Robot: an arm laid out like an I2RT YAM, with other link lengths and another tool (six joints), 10 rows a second.
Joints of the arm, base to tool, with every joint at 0 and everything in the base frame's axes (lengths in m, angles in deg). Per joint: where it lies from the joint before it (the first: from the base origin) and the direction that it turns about. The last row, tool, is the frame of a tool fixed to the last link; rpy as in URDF.
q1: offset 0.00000 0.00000 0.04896 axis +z
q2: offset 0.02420 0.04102 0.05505 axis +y
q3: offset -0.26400 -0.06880 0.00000 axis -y
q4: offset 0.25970 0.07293 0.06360 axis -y
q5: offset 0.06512 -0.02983 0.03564 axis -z
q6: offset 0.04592 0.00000 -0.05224 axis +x
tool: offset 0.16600 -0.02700 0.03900 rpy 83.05 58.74 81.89
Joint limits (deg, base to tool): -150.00..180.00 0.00..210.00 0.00..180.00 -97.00..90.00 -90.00..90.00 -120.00..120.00
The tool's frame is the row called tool.
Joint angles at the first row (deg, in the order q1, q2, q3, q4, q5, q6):
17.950, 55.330, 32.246, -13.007, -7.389, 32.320
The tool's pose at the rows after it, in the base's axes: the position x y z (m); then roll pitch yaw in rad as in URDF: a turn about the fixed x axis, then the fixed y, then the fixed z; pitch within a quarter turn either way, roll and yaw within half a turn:
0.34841, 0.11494, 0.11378, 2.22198, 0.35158, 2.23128
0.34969, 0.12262, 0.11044, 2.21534, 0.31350, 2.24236
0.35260, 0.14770, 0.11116, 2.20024, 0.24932, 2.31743
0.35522, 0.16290, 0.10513, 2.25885, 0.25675, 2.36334
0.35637, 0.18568, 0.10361, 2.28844, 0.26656, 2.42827
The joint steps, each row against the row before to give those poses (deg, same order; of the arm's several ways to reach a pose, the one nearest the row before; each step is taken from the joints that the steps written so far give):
0.026, 0.563, 0.648, -0.761, -0.565, -1.236
0.040, 1.390, 0.304, 0.876, -1.879, 1.322
0.256, 3.489, 2.322, 0.610, -5.659, 0.373
3.184, 4.477, 3.536, -1.968, 2.167, -0.476
3.404, 3.820, 3.069, -0.699, 0.870, -0.831

